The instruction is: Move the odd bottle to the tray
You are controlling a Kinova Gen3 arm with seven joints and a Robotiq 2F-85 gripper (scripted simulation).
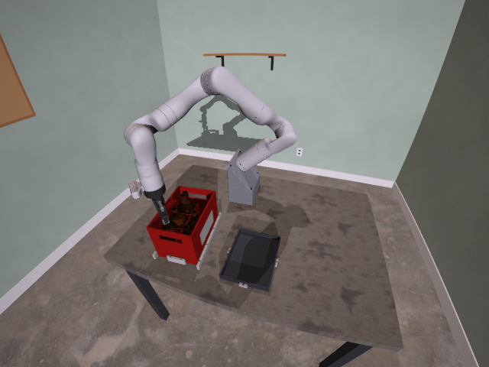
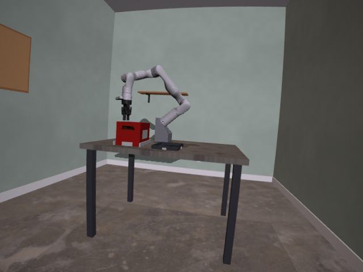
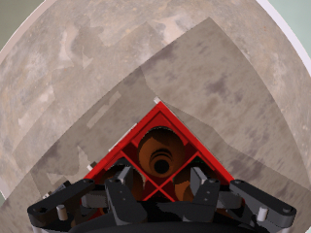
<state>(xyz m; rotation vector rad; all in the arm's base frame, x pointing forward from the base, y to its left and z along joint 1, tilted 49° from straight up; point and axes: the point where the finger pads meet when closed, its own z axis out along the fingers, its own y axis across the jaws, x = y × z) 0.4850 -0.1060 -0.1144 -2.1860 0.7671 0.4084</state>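
The crate lies 9 cm behind my hand, 3 cm to the left of it and 12 cm below it. The rest, counted from my hand: dark tray (6 cm behind, 33 cm to the left, 19 cm below).
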